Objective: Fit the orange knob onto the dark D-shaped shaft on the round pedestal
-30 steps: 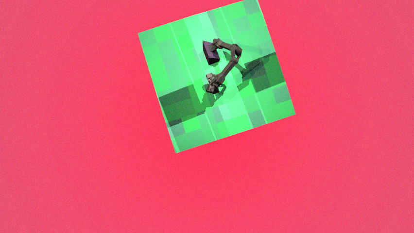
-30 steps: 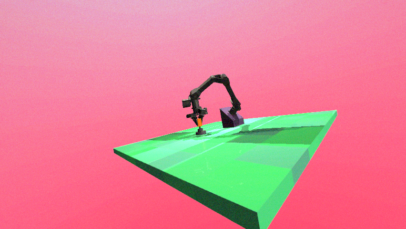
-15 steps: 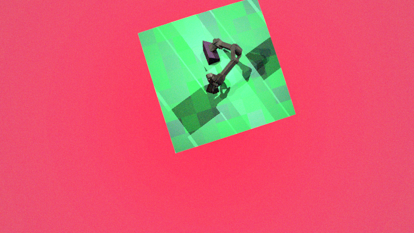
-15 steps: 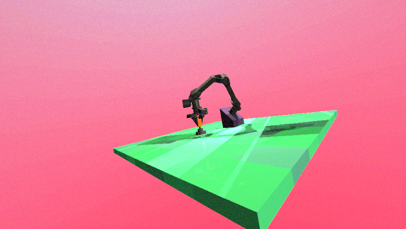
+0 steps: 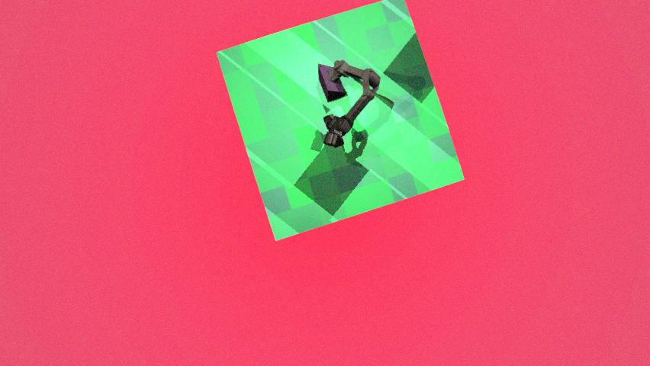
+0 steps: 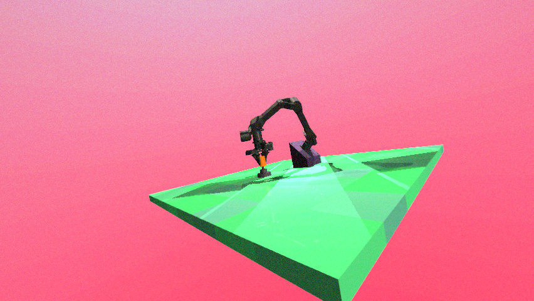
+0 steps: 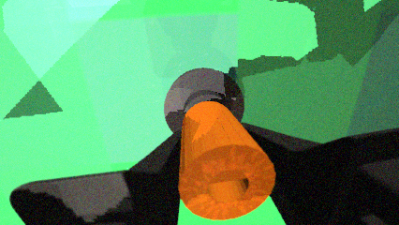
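The orange knob is 20 mm above my gripper tip. From my gripper tip the other things lie so: dark pedestal: 40 mm below.
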